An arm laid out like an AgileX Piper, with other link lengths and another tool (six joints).
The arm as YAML. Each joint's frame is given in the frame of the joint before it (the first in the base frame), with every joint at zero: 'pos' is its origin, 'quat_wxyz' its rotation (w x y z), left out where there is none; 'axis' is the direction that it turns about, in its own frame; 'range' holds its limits. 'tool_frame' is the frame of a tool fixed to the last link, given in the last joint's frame.
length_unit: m
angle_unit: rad
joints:
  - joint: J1
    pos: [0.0, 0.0, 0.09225]
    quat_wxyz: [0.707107, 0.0, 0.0, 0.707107]
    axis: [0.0, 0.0, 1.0]
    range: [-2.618, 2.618]
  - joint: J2
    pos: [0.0, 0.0, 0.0]
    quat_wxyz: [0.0, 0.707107, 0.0, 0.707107]
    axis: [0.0, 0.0, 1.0]
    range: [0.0, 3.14]
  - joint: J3
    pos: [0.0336, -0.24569, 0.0]
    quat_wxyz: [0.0, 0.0, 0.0, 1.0]
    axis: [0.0, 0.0, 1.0]
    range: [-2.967, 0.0]
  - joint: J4
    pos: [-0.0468, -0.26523, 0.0]
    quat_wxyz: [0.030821, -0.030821, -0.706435, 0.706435]
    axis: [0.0, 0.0, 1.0]
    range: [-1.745, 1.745]
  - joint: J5
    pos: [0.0, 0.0, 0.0]
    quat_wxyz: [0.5, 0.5, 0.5, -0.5]
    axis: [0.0, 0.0, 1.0]
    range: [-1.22, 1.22]
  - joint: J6
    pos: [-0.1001, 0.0, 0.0]
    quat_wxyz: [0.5, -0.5, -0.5, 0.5]
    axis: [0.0, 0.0, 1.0]
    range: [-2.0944, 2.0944]
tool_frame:
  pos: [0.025, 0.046, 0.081]
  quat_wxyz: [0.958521, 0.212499, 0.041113, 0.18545]
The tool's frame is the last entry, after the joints.
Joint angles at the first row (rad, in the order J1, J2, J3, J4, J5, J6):
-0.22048 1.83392 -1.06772 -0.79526 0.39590 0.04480
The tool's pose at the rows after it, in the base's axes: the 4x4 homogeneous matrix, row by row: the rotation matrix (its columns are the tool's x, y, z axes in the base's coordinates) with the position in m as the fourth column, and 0 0 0 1 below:
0.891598 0.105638 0.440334 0.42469; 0.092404 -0.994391 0.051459 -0.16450; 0.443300 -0.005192 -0.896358 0.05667; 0 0 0 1
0.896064 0.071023 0.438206 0.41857; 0.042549 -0.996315 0.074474 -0.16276; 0.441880 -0.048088 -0.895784 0.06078; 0 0 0 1
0.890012 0.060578 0.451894 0.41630; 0.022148 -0.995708 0.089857 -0.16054; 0.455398 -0.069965 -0.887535 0.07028; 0 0 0 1
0.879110 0.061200 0.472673 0.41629; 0.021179 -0.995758 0.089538 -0.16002; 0.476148 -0.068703 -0.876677 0.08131; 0 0 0 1
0.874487 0.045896 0.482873 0.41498; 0.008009 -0.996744 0.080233 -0.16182; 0.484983 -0.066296 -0.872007 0.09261; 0 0 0 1
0.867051 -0.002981 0.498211 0.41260; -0.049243 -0.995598 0.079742 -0.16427; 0.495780 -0.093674 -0.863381 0.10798; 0 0 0 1
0.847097 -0.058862 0.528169 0.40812; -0.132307 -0.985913 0.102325 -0.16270; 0.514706 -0.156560 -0.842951 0.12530; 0 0 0 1
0.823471 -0.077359 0.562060 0.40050; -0.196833 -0.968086 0.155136 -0.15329; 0.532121 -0.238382 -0.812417 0.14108; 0 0 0 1
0.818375 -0.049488 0.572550 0.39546; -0.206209 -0.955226 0.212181 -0.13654; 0.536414 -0.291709 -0.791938 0.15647; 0 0 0 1
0.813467 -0.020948 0.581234 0.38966; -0.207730 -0.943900 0.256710 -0.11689; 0.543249 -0.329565 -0.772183 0.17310; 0 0 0 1
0.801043 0.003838 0.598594 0.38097; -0.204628 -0.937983 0.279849 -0.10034; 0.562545 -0.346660 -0.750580 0.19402; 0 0 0 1
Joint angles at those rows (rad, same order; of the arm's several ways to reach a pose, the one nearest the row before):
-0.22047 1.82369 -1.06771 -0.69637 0.43023 -0.03285
-0.22050 1.79645 -1.06771 -0.59587 0.46482 -0.08522
-0.22048 1.76456 -1.06770 -0.53511 0.48112 -0.12280
-0.22049 1.73757 -1.06770 -0.52264 0.48361 -0.13130
-0.22048 1.71491 -1.08005 -0.51256 0.51171 -0.13262
-0.22048 1.68990 -1.11600 -0.46173 0.57312 -0.13263
-0.22046 1.65211 -1.14978 -0.37403 0.63540 -0.13379
-0.22048 1.59048 -1.15182 -0.25490 0.67607 -0.16958
-0.20320 1.53156 -1.15397 -0.16151 0.72424 -0.22376
-0.16849 1.47164 -1.15603 -0.11034 0.77491 -0.23461
-0.13053 1.40260 -1.15678 -0.09684 0.82074 -0.21707

